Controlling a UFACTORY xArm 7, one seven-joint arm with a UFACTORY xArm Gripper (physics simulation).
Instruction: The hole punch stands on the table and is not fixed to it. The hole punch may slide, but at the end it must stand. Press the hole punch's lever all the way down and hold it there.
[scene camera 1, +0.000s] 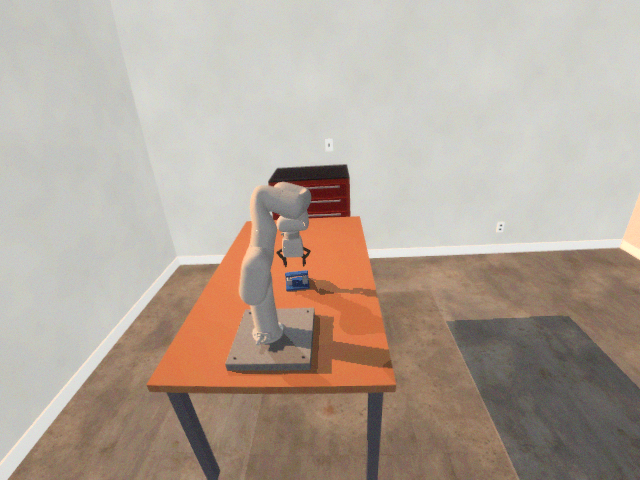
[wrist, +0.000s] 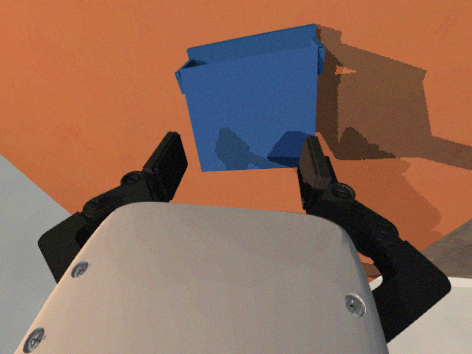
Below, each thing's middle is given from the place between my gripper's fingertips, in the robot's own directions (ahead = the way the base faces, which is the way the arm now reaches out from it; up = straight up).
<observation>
I see my gripper 5 cm above the broad blue lever (wrist: 250, 113). Round my hand: blue hole punch (wrist: 303, 36) (7 cm below).
</observation>
